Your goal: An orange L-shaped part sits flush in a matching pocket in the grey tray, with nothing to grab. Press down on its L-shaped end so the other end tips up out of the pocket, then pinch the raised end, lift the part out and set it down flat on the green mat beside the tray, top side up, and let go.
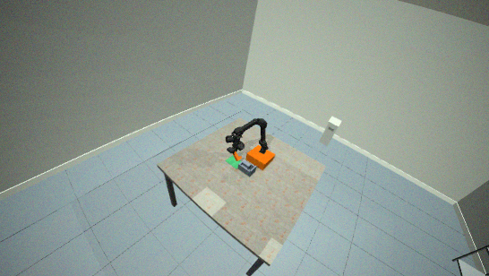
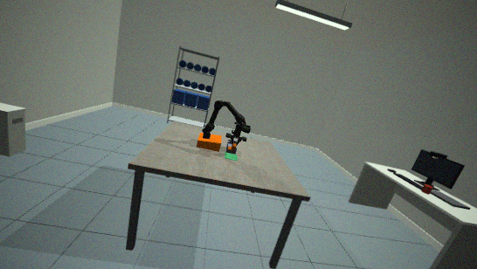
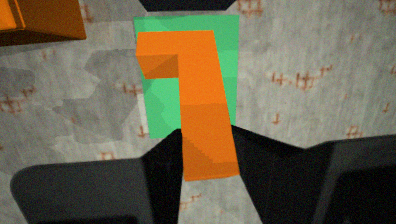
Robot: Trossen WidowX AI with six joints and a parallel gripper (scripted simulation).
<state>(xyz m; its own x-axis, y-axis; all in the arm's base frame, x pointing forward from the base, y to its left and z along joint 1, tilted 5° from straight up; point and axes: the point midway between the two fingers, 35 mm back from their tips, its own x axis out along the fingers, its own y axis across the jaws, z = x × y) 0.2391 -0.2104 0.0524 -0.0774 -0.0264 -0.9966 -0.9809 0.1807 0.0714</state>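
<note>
The green mat lies 13 cm below my gripper tip and 2 cm to the left of it. Round my gripper tip: orange L-shaped part: 3 cm to the left, 3 cm below, 1 cm behind.
</note>
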